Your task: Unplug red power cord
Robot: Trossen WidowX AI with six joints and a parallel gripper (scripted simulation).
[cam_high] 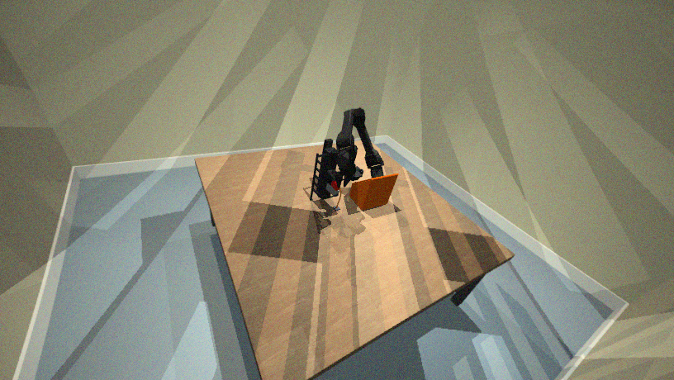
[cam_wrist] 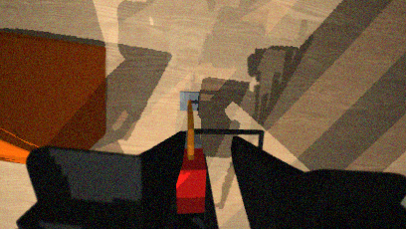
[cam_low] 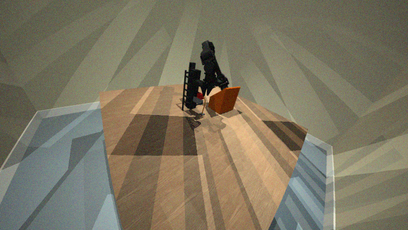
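The red plug lies 70 mm to the right of my gripper tip and 10 mm below it.
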